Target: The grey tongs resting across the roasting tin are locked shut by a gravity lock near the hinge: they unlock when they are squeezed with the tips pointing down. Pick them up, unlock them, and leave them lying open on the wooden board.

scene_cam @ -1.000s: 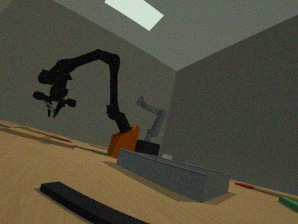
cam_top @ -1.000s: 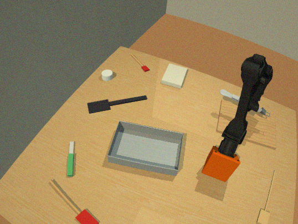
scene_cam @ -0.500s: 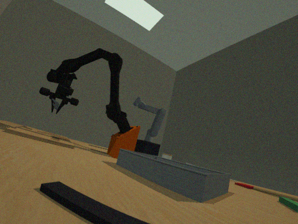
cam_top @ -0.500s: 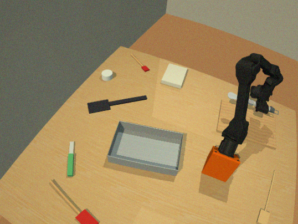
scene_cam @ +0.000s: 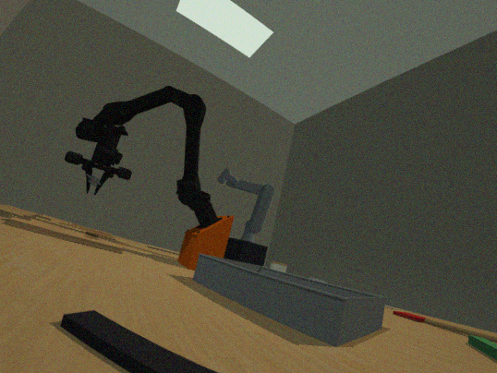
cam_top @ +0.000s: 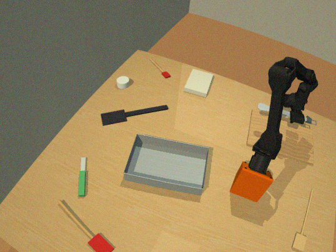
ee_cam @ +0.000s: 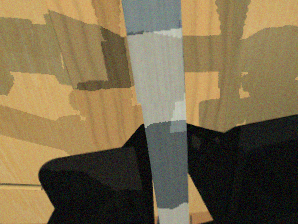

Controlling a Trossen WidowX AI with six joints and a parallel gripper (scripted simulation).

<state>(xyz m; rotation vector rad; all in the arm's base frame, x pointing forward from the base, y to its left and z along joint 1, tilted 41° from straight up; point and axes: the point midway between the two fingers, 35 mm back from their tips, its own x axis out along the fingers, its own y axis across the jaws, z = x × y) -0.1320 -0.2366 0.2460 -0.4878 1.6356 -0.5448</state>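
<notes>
Now: the wooden board 110 mm below my gripper tip and 10 mm to the right of it. From my gripper tip the other things lie so: grey roasting tin (470 mm ahead, 360 mm to the left, 90 mm below); black spatula (730 mm ahead, 150 mm to the left, 120 mm below); white block (490 mm ahead, 200 mm to the right, 110 mm below).
</notes>
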